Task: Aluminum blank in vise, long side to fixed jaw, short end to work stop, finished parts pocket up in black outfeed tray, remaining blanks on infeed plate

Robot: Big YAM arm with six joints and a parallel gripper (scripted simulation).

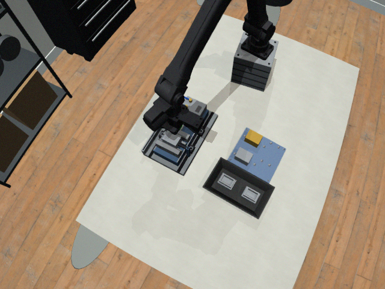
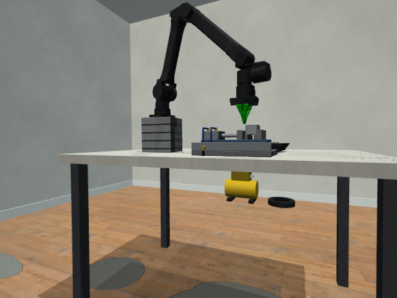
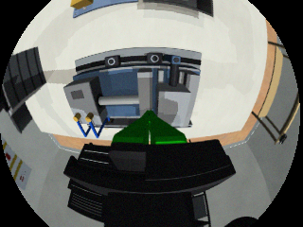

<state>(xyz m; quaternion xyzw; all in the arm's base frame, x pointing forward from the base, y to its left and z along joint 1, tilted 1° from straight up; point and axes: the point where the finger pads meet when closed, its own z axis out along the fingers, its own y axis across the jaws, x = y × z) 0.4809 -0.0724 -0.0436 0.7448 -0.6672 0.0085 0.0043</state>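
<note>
My hand is 130 mm past the hose-end block, 10 mm to the left of it and 50 mm above it. Also, from my hand: yellow brass blank 180 mm behind, 250 mm to the left, 100 mm below.
</note>
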